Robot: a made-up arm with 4 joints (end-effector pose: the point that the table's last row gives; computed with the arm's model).
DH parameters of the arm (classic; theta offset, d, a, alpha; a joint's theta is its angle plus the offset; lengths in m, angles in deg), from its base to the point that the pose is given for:
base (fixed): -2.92 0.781 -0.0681 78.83
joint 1: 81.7 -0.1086 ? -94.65
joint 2: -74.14 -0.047 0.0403 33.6
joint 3: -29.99 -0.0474 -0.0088 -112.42
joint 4: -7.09 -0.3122 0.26 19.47
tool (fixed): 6.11 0.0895 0 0
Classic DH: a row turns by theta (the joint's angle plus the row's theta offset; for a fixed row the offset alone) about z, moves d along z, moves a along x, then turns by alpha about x.
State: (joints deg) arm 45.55 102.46 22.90 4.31
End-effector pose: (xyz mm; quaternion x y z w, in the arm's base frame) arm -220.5 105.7 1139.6 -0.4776 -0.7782 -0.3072 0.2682
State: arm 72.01 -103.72 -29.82 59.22
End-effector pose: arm -45.6 325.4 1092.8 0.8233 -0.0675 0.5119 0.2359
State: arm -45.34 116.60 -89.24 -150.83
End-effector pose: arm -241.3 312.0 836.0 0.6350 0.5556 0.5216 0.1265
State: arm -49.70 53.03 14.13 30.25
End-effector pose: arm 168.0 -222.6 726.6 -0.4620 0.1193 -0.2009 0.8556
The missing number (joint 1, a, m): 0.0486
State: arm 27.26 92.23 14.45 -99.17
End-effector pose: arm -216.9 -107.8 778.9 -0.1125 0.8739 0.4549 0.1291
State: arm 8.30 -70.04 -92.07 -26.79
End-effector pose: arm -98.1 382.9 801.9 0.7298 0.6085 -0.0910 0.2980
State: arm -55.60 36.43 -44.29 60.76
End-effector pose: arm -93.6 38.0 426.1 0.1600 0.5368 -0.2416 0.7924
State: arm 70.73 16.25 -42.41 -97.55
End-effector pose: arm -80.7 120.8 532.3 0.4827 -0.0929 -0.8358 0.2444
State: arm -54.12 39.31 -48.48 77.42
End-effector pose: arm -72.0 121.1 415.3 0.2585 0.5491 -0.1197 0.7857
